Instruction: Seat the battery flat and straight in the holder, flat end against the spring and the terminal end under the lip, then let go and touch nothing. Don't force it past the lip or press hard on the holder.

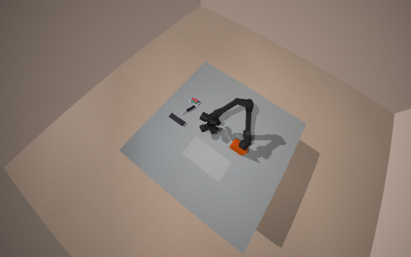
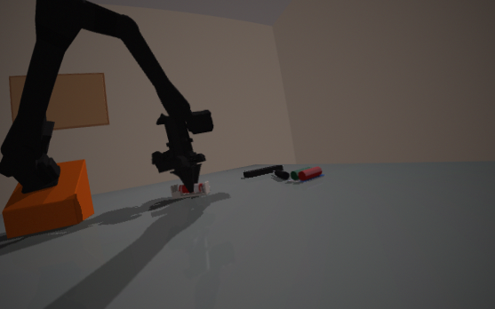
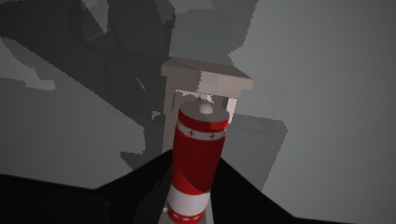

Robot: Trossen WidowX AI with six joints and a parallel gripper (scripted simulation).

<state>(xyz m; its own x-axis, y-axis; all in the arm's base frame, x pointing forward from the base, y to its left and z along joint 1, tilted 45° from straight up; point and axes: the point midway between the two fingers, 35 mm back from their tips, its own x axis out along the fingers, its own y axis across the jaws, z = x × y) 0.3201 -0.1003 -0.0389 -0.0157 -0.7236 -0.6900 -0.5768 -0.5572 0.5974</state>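
My gripper tip is 10 mm below the battery. The rest, counted from my gripper tip: black remote: 300 mm ahead, 80 mm to the left.
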